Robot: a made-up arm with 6 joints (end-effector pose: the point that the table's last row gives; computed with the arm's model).
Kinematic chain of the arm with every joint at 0, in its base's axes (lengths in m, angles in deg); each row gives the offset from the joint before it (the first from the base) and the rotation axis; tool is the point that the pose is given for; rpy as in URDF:
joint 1: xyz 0 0 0.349 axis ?
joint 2: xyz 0 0 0 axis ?
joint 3: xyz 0.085 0 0.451 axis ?
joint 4: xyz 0.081 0 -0.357 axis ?
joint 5: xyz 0 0 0 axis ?
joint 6: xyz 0.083 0 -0.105 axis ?
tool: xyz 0 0 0 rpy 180 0 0
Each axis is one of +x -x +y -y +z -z.
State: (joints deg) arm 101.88 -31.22 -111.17 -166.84 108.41 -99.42
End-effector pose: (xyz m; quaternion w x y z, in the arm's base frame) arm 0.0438 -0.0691 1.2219 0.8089 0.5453 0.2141 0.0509
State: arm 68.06 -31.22 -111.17 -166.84 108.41 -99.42
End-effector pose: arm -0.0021 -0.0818 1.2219 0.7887 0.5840 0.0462 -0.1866
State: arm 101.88 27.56 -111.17 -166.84 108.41 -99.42
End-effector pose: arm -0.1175 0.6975 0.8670 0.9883 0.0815 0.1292 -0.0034
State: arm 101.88 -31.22 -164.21 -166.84 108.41 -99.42
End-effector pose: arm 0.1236 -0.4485 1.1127 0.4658 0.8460 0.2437 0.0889
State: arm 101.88 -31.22 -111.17 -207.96 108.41 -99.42
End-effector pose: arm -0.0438 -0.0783 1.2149 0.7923 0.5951 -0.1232 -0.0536
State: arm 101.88 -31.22 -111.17 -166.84 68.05 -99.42
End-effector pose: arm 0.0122 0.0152 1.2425 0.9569 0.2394 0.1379 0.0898
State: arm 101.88 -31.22 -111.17 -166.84 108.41 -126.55
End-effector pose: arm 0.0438 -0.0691 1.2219 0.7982 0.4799 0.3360 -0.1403
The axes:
joint 1: +z
joint 2: +y
joint 3: +y
joint 4: -z
joint 5: +y
joint 6: -z

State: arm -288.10 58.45 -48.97 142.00 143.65 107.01
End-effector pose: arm 0.0972 0.5532 0.1652 0.3084 -0.0389 -0.3738 -0.8739
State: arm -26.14 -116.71 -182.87 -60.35 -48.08 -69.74
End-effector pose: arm -0.5649 0.4066 -0.0861 0.3423 -0.6890 -0.5919 -0.2406
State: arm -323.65 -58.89 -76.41 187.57 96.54 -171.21
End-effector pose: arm -0.1355 -0.1183 1.0950 0.3647 0.4088 0.1644 -0.8203
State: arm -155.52 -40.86 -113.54 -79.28 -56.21 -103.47
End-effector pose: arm 0.2150 -0.0462 1.1038 0.2665 0.0006 0.4646 -0.8445
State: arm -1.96 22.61 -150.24 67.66 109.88 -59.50
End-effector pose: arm 0.5518 0.0986 1.0024 0.3541 -0.5905 -0.6298 -0.3596
